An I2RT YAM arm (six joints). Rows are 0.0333 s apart.
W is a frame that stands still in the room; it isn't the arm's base.
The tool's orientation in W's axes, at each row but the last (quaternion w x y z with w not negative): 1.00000, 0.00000, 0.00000, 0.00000; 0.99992, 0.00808, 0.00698, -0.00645; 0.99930, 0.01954, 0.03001, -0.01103; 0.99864, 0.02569, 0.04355, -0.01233; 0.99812, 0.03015, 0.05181, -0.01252; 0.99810, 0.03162, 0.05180, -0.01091; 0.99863, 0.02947, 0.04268, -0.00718; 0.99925, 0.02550, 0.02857, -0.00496; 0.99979, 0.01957, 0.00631, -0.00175; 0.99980, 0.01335, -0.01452, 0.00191
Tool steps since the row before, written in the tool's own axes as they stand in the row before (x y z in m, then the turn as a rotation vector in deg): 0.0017, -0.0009, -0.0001, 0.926, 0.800, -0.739; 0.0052, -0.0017, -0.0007, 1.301, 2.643, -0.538; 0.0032, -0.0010, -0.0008, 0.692, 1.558, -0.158; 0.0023, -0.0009, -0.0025, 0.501, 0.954, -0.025; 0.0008, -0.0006, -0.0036, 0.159, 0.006, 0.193; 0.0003, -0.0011, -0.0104, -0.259, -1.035, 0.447; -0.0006, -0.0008, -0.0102, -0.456, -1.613, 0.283; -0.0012, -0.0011, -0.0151, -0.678, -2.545, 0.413; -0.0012, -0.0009, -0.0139, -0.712, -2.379, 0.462; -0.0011, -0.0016, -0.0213, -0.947, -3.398, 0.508
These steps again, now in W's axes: 0.0017, -0.0009, -0.0001, 0.926, 0.800, -0.739; 0.0052, -0.0018, -0.0008, 1.328, 2.635, -0.514; 0.0031, -0.0010, -0.0010, 0.717, 1.548, -0.140; 0.0021, -0.0008, -0.0027, 0.522, 0.943, -0.021; 0.0004, -0.0004, -0.0037, 0.178, -0.009, 0.175; -0.0008, -0.0004, -0.0104, -0.238, -1.057, 0.407; -0.0015, -0.0002, -0.0101, -0.457, -1.621, 0.227; -0.0021, -0.0003, -0.0150, -0.682, -2.557, 0.322; -0.0014, -0.0004, -0.0139, -0.715, -2.393, 0.378; -0.0005, -0.0010, -0.0214, -0.947, -3.414, 0.390
